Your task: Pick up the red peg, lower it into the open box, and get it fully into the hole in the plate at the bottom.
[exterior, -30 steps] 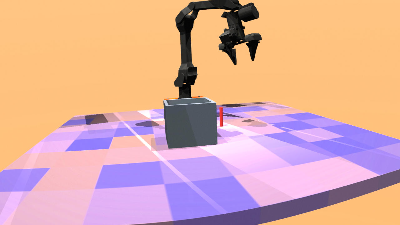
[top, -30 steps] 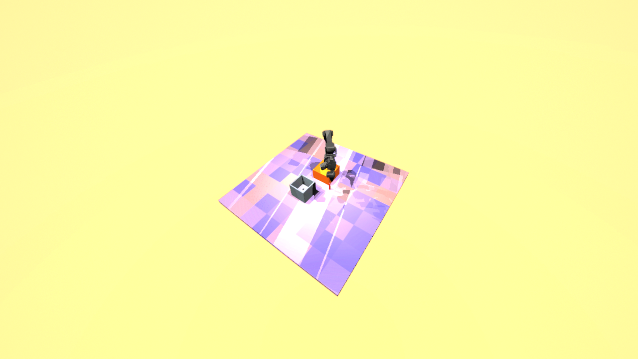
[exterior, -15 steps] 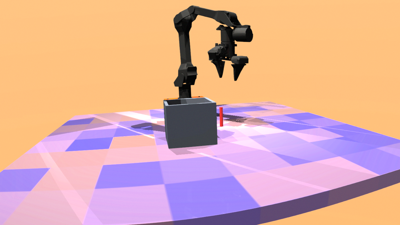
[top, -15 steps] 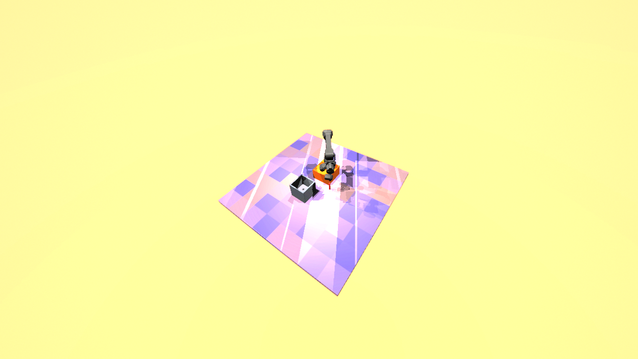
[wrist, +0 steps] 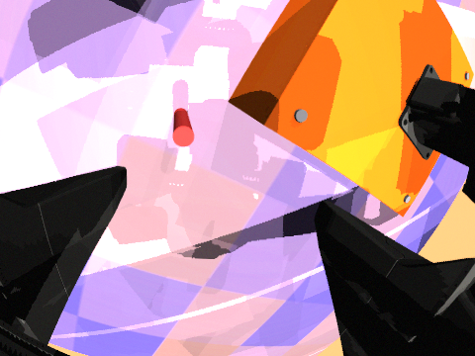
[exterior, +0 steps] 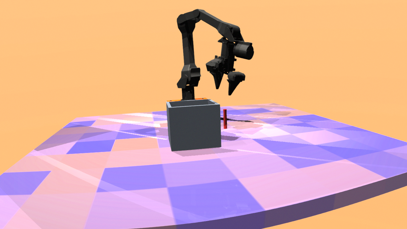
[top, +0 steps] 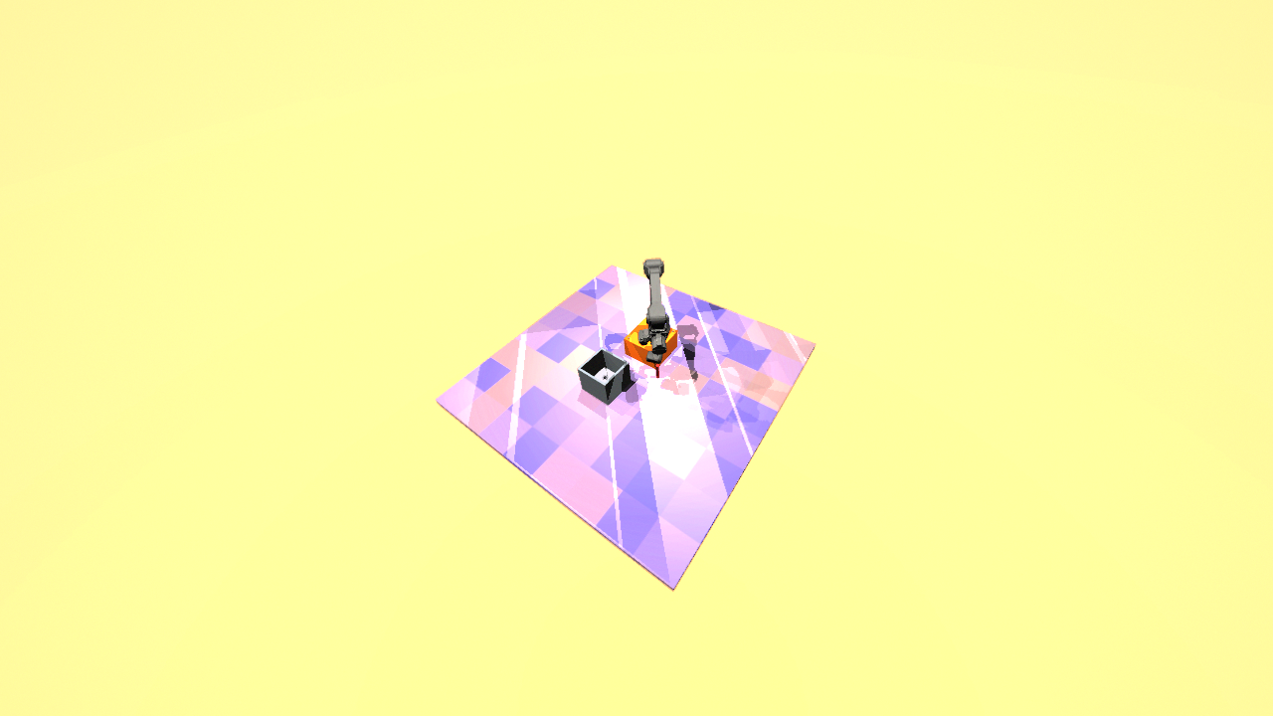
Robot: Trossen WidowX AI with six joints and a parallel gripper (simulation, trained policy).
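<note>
My gripper tip is 20 mm short of the red peg and 110 mm above it.
</note>
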